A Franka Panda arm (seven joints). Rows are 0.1 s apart.
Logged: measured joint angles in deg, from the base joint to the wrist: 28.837 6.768 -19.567 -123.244 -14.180 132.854 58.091; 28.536 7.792 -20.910 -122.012 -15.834 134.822 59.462; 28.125 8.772 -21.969 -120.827 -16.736 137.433 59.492; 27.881 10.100 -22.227 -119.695 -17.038 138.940 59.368; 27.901 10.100 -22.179 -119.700 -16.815 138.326 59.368; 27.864 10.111 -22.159 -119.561 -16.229 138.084 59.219; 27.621 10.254 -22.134 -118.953 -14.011 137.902 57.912; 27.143 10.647 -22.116 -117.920 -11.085 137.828 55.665; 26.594 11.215 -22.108 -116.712 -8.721 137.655 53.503; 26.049 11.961 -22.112 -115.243 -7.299 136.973 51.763
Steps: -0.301 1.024 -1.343 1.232 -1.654 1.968 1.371; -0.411 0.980 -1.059 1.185 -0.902 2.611 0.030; -0.244 1.328 -0.258 1.132 -0.302 1.507 -0.124; 0.020 0.000 0.048 -0.005 0.223 -0.614 0.000; -0.037 0.011 0.020 0.139 0.586 -0.242 -0.149; -0.243 0.143 0.025 0.608 2.218 -0.182 -1.307; -0.478 0.393 0.018 1.033 2.926 -0.074 -2.247; -0.549 0.568 0.008 1.208 2.364 -0.173 -2.162; -0.545 0.746 -0.004 1.469 1.422 -0.682 -1.740
